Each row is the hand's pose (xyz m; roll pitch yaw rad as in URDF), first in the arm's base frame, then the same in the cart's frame.
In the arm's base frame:
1: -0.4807 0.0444 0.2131 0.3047 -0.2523 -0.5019
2: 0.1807 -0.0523 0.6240 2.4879 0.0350 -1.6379
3: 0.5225 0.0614 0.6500 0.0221 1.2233 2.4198
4: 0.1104 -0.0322 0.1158 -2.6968 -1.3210 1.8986
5: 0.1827 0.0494 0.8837 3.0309 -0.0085 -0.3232
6: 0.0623 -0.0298 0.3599 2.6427 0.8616 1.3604
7: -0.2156 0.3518 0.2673 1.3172 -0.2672 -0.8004
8: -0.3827 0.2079 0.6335 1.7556 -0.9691 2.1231
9: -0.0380 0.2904 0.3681 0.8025 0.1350 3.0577
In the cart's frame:
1: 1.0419 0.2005 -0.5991 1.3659 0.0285 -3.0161
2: 0.3174 0.2068 -0.2979 2.9781 1.0553 2.5583
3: 0.0897 0.0166 -0.0919 -1.0237 0.3287 -0.8043
4: 0.5695 -0.1708 -0.5377 1.2124 -0.6732 1.8028
5: 0.2693 0.3881 -0.0914 -2.1652 -0.0121 -2.7177
6: 0.5194 0.0508 -0.4361 2.5321 -0.2211 -1.0623
7: 0.9578 0.0223 -0.2401 2.2764 0.2655 3.0998
8: 0.8879 0.4440 -0.2385 -0.0981 -0.7766 1.3368
9: 0.7498 0.0257 -0.1933 -0.3023 0.2821 0.4211

